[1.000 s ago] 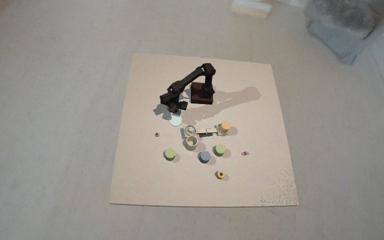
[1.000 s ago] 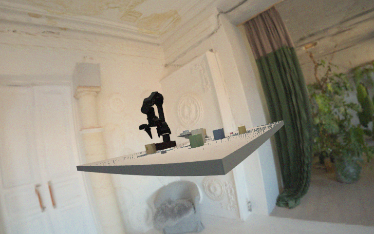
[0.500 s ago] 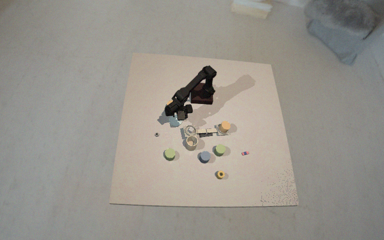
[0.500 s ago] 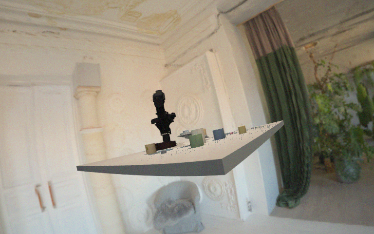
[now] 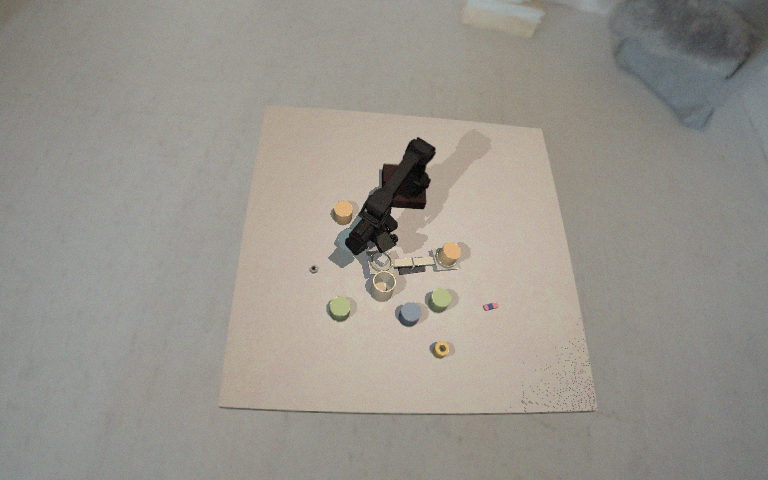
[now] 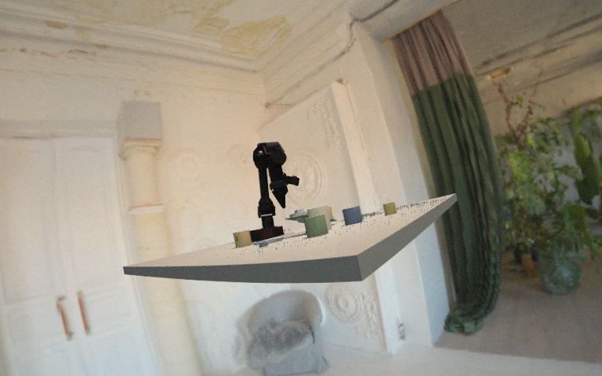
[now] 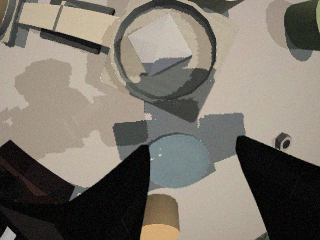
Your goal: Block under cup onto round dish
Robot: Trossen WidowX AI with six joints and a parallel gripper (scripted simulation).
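Now: gripper tip 120 mm above the pale round dish, 70 mm to the left of it and 70 mm past it. From my gripper tip the other things lie so: blue-grey cylinder: 190 mm ahead, 160 mm to the left, 90 mm below; then beige cup: 110 mm ahead, 80 mm below, 70 mm to the left; then dark nut: 180 mm to the right, 110 mm below, 70 mm ahead.
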